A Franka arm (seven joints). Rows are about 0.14 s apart.
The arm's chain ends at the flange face. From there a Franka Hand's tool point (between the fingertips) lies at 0.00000 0.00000 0.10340 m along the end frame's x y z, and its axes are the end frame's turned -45 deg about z.
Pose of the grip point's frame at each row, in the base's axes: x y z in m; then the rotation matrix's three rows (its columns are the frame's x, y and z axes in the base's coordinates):
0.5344, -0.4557, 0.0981; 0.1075, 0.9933, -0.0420; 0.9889, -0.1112, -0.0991; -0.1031, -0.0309, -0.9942
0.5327, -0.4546, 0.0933; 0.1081, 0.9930, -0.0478; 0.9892, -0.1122, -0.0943; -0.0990, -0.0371, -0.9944
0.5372, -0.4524, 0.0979; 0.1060, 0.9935, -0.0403; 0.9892, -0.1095, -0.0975; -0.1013, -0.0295, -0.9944
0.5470, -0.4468, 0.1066; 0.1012, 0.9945, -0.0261; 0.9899, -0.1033, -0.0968; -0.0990, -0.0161, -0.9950
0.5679, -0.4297, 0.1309; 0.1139, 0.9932, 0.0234; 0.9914, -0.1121, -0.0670; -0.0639, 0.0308, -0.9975
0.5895, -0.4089, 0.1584; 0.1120, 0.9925, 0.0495; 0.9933, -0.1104, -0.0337; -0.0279, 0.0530, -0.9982
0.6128, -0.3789, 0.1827; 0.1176, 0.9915, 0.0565; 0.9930, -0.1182, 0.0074; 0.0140, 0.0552, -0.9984
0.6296, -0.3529, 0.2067; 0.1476, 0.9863, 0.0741; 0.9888, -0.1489, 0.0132; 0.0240, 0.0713, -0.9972
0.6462, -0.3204, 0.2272; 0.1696, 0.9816, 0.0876; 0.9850, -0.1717, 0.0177; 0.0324, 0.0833, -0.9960
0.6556, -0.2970, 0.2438; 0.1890, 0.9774, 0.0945; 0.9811, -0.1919, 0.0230; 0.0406, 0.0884, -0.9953
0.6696, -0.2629, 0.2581; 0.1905, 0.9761, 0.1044; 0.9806, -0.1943, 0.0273; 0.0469, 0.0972, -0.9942
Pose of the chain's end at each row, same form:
0.5387, -0.4455, 0.2009; 0.7784, 0.6264, -0.0420; 0.6206, -0.7779, -0.0991; -0.0948, 0.0511, -0.9942
0.5376, -0.4448, 0.1961; 0.7786, 0.6257, -0.0478; 0.6201, -0.7788, -0.0943; -0.0962, 0.0438, -0.9944
0.5414, -0.4423, 0.2007; 0.7775, 0.6276, -0.0403; 0.6220, -0.7769, -0.0975; -0.0925, 0.0508, -0.9944
0.5497, -0.4368, 0.2095; 0.7748, 0.6317, -0.0261; 0.6269, -0.7730, -0.0968; -0.0814, 0.0586, -0.9950
0.5655, -0.4228, 0.2340; 0.7828, 0.6218, 0.0234; 0.6218, -0.7803, -0.0670; -0.0234, 0.0670, -0.9975
0.5844, -0.4054, 0.2616; 0.7810, 0.6226, 0.0495; 0.6243, -0.7804, -0.0337; 0.0177, 0.0572, -0.9982
0.6070, -0.3797, 0.2859; 0.7843, 0.6179, 0.0565; 0.6186, -0.7857, 0.0074; 0.0489, 0.0291, -0.9984
0.6219, -0.3543, 0.3098; 0.8018, 0.5931, 0.0741; 0.5939, -0.8045, 0.0132; 0.0674, 0.0334, -0.9972
0.6371, -0.3222, 0.3302; 0.8140, 0.5742, 0.0876; 0.5751, -0.8179, 0.0177; 0.0818, 0.0360, -0.9960
0.6458, -0.2994, 0.3467; 0.8248, 0.5575, 0.0945; 0.5580, -0.8294, 0.0230; 0.0912, 0.0338, -0.9953
0.6588, -0.2657, 0.3609; 0.8249, 0.5555, 0.1044; 0.5560, -0.8308, 0.0273; 0.1019, 0.0356, -0.9942

